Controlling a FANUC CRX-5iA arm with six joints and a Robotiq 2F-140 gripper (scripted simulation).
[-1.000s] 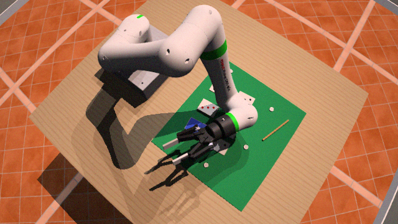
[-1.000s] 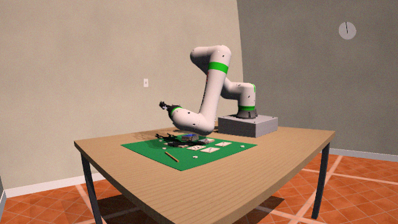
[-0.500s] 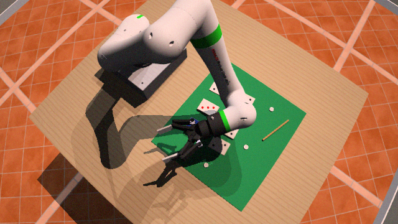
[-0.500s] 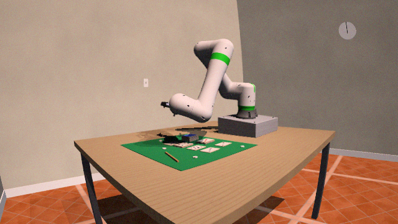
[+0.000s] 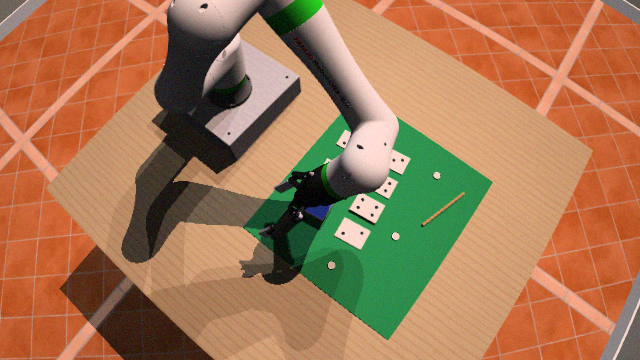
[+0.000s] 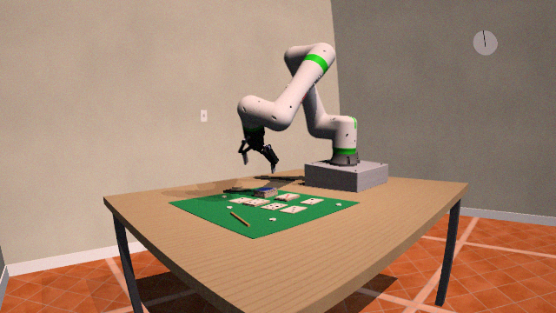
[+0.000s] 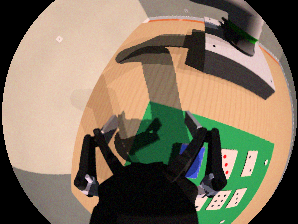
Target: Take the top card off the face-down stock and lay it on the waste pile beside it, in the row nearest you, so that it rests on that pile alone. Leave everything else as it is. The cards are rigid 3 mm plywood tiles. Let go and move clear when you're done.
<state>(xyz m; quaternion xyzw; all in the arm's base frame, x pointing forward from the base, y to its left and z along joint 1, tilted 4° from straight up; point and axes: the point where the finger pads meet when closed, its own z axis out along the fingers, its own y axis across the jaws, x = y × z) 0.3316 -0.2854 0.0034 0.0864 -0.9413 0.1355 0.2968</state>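
My hand is 80 mm short of the card, 100 mm to the right of it and 90 mm above it. Round my hand: wooden stick (440 mm ahead, 270 mm to the left, 120 mm below); green mat (230 mm ahead, 190 mm to the left, 130 mm below).
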